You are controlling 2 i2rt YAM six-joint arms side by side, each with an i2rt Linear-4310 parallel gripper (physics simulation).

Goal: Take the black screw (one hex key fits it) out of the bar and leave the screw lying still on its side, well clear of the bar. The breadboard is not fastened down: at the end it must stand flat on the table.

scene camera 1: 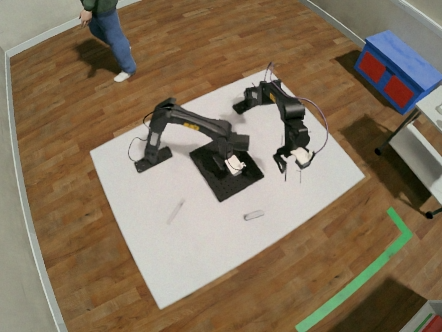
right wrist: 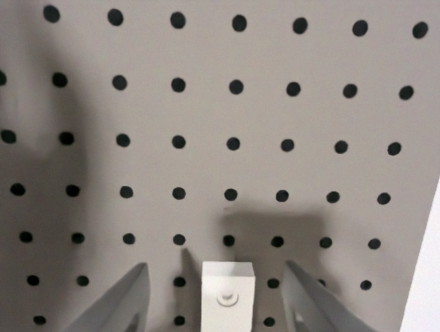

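The breadboard lies on the table, black in scene camera 1 and pale grey in the right wrist view. The end of the light bar shows at the bottom centre of the right wrist view, with a round light screw head on it. The black screw does not show in the right wrist view; in scene camera 1 the arm hides the bar. My right gripper is partly open, one finger either side of the bar's end, with gaps between. My left gripper is open and empty, right of the breadboard.
On the white table, a pale thin strip lies to the lower left of the breadboard and a grey, dark-edged block lies below it. My right arm reaches over the breadboard. A person stands beyond the table.
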